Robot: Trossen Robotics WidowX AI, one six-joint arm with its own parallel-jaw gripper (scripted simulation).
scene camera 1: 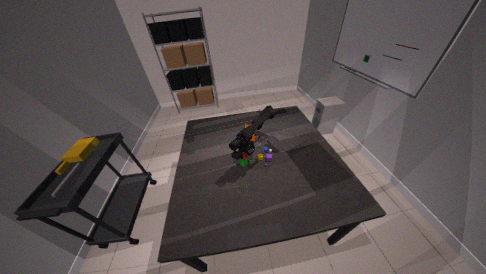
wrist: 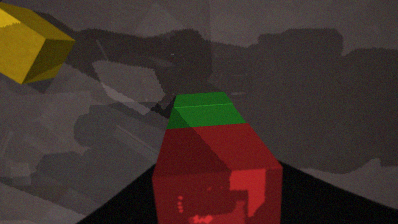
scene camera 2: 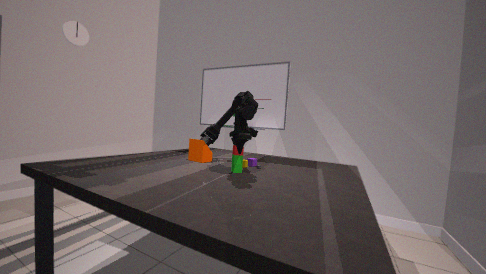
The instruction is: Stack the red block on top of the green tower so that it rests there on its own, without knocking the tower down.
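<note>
A red block (wrist: 228, 166) is visible, as is my gripper (wrist: 210, 164).
</note>
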